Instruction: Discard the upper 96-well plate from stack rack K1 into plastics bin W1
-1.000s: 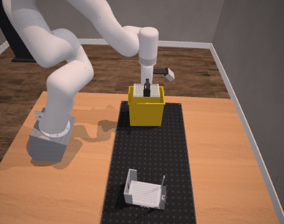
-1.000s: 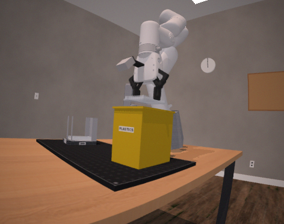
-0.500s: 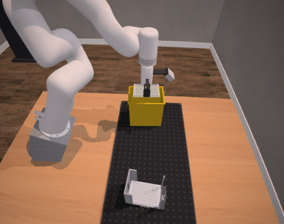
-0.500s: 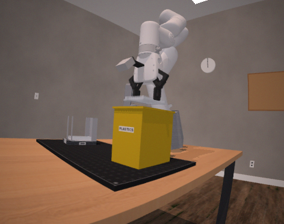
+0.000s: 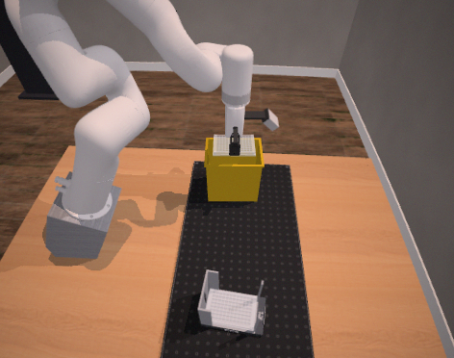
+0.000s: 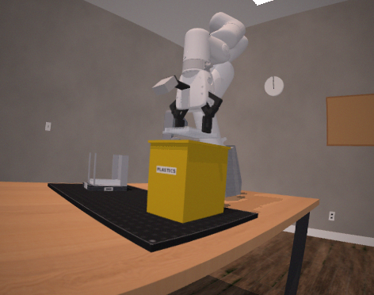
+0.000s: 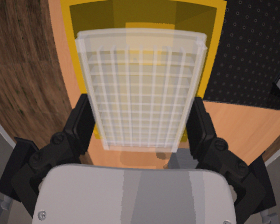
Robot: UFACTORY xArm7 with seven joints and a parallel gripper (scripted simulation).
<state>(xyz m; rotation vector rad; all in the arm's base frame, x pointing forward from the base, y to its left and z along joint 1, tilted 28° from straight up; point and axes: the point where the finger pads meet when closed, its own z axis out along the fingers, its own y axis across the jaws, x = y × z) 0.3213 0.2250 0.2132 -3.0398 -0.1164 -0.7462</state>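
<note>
My gripper is now 130 mm above the yellow plastics bin W1.
</note>
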